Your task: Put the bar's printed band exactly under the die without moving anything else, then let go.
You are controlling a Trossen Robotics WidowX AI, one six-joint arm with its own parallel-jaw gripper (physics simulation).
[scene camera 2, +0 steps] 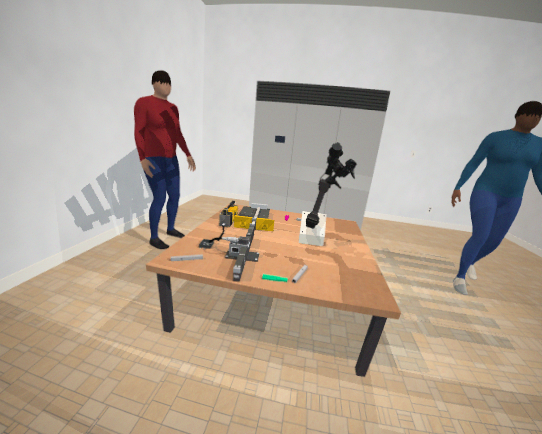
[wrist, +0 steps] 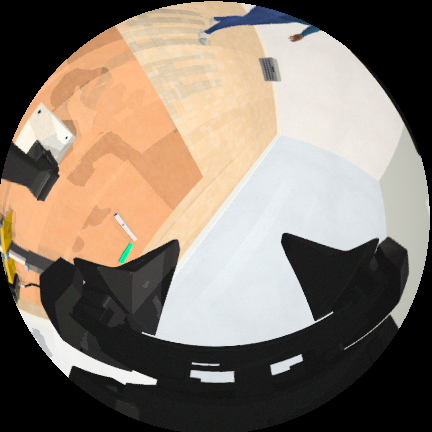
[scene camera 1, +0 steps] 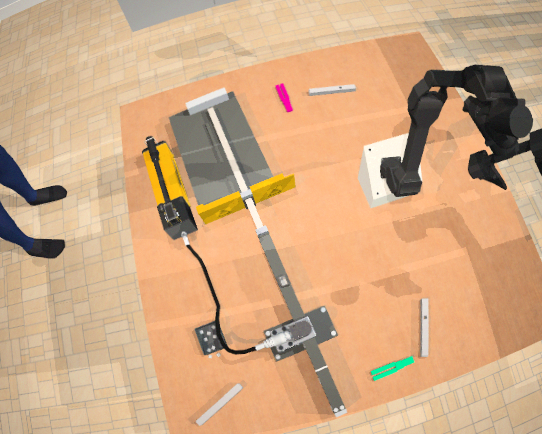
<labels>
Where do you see a yellow and black pump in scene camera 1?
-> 174,210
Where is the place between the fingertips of my gripper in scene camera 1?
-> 524,182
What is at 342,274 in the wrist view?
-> My gripper.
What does my gripper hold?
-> Nothing.
</labels>
